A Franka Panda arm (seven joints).
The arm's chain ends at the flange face. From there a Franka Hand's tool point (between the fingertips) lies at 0.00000 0.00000 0.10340 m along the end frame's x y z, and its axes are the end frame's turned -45 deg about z.
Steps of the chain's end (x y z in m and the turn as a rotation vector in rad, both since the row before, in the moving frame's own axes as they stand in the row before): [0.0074 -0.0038 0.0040 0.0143 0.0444 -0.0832]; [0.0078 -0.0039 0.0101 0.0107 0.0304 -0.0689]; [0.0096 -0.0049 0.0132 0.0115 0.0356 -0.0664]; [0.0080 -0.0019 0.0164 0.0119 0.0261 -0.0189]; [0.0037 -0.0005 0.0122 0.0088 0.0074 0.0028]
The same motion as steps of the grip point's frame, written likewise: [0.0123 0.0046 0.0039 -0.0213 0.0415 -0.0832]; [0.0113 0.0041 0.0100 -0.0139 0.0291 -0.0689]; [0.0138 0.0050 0.0131 -0.0170 0.0333 -0.0664]; [0.0098 0.0053 0.0164 -0.0100 0.0269 -0.0189]; [0.0042 0.0022 0.0122 0.0010 0.0115 0.0028]
